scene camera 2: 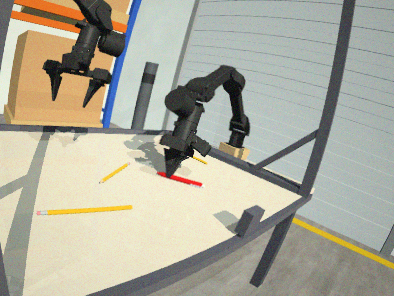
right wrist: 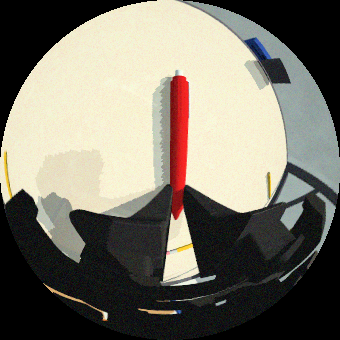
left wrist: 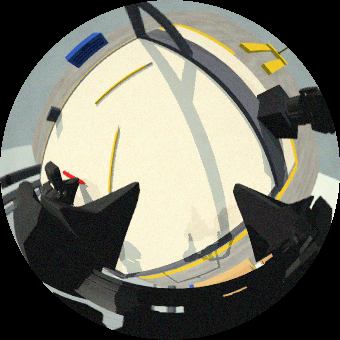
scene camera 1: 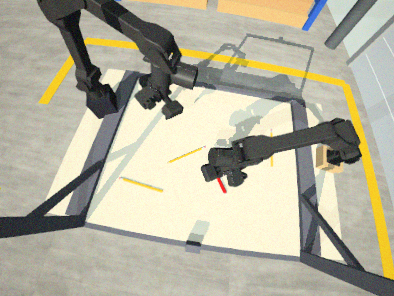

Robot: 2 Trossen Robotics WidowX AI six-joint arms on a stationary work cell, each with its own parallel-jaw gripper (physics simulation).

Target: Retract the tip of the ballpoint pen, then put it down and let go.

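Places are measured from the left arm's base along level axes (x ahead, y left, z up), in centimetres.
Pixels of known places: left gripper, fingertip midpoint: [scene camera 2: 68, 104] [left wrist: 189, 187] [scene camera 1: 160, 111]; right gripper, fingertip midpoint: [scene camera 2: 168, 177] [right wrist: 176, 188] [left wrist: 78, 179] [scene camera 1: 215, 173]; left arm's base, origin of the base link: [left wrist: 290, 110] [scene camera 1: 97, 94]; right arm's base, origin of the base link: [scene camera 2: 235, 145] [scene camera 1: 333, 158].
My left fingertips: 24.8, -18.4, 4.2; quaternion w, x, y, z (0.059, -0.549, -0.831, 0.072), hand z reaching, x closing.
For each thing: its top centre in the pictures, then the offset to it from my left fingertips, as dx, dy, dz.
- red ballpoint pen, middle of its top: [right wrist: 184, 159] [scene camera 2: 180, 176] [scene camera 1: 218, 179] +16.7, -28.5, -13.4
- small dark block, middle of its top: [scene camera 2: 254, 209] [scene camera 1: 193, 248] [left wrist: 47, 113] +0.1, -49.0, -9.1
The red ballpoint pen [scene camera 1: 221, 185] [scene camera 2: 186, 180] [left wrist: 75, 178] [right wrist: 179, 125] is at or very near table height, roughly level. In the right wrist view its white push button [right wrist: 178, 73] points away from the gripper, its tapered red end lies between the fingers, and its clip does not show. No writing point can be made out. My right gripper [scene camera 2: 169, 175] [right wrist: 176, 188] is shut on the pen near the tapered end. My left gripper [scene camera 2: 69, 102] [left wrist: 189, 187] is open and empty, high above the table, far from the pen.
Yellow pencils lie on the table: one [scene camera 1: 186, 154] [scene camera 2: 115, 172] near the middle, one [scene camera 1: 142, 184] [scene camera 2: 85, 210] at the left, and one [scene camera 1: 271, 150] [scene camera 2: 200, 160] beyond the right gripper. A small dark block [scene camera 1: 193, 245] [scene camera 2: 250, 221] stands at the table's edge.
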